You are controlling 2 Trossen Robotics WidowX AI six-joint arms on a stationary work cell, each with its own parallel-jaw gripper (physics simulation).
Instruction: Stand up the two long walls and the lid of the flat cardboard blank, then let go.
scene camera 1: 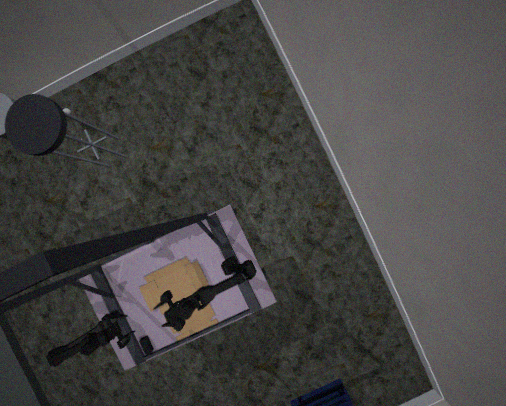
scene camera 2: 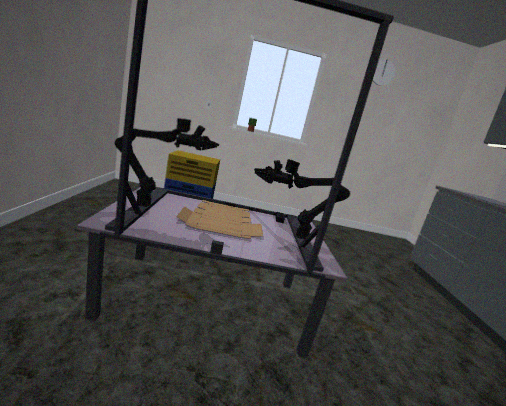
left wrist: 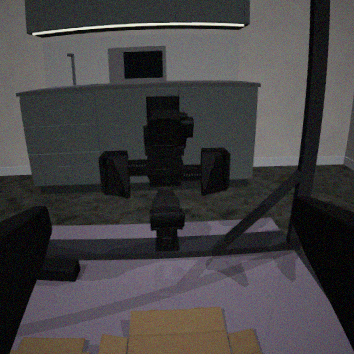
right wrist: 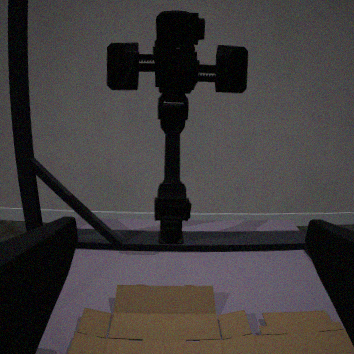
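Where they show: left gripper, fingertip midpoint: [scene camera 1: 157,317] [scene camera 2: 218,145] [left wrist: 172,213] [right wrist: 179,57]; right gripper, fingertip midpoint: [scene camera 1: 131,323] [scene camera 2: 254,170] [left wrist: 165,192] [right wrist: 194,231]; left arm's base, origin of the base link: [scene camera 1: 232,261] [scene camera 2: 142,204] [right wrist: 170,237]; right arm's base, origin of the base link: [scene camera 2: 302,236] [left wrist: 166,244].
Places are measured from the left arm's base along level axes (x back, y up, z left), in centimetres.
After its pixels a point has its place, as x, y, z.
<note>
The tan cardboard blank [scene camera 1: 175,274] @[-40.8, -1.8, -8.0] [scene camera 2: 222,218] @[-44.4, -2.0, 9.0] [left wrist: 175,322] @[-64.7, -0.7, -1.0] [right wrist: 165,325] @[-29.4, -1.4, -1.0] lies on the table, its long walls and lid down flat. Cut lines and small side flaps show. My left gripper [scene camera 1: 160,316] @[-35.0, 40.3, 0.0] [scene camera 2: 218,145] @[-35.0, 40.3, 0.0] [right wrist: 179,57] @[-35.0, 40.3, 0.0] is open and empty; it hangs well above the table, and its arm hides part of the blank in scene camera 1. My right gripper [scene camera 1: 130,325] @[-56.3, 31.5, 0.1] [scene camera 2: 255,171] @[-56.3, 31.5, 0.1] [left wrist: 165,192] @[-56.3, 31.5, 0.1] is open and empty, also high above the table. The near parts of the blank are cut off in both wrist views.
The pale purple table [scene camera 1: 262,295] @[8.3, -1.9, 31.4] [scene camera 2: 165,240] @[-22.7, -1.9, -33.6] carries a dark frame with upright posts [scene camera 2: 131,100] @[-3.7, 53.7, -37.9] [left wrist: 314,90] @[-87.5, 41.7, -35.3] and slanted braces [right wrist: 75,200] @[-3.1, 11.2, -23.5]. A small black box [scene camera 1: 146,344] @[-79.8, 1.6, 27.4] [scene camera 2: 280,217] @[-80.9, 1.4, 23.3] [left wrist: 59,270] @[-79.0, 1.4, 26.6] is near one edge. A black block [scene camera 2: 217,247] @[-45.9, 1.8, -38.1] is at the opposite edge.
</note>
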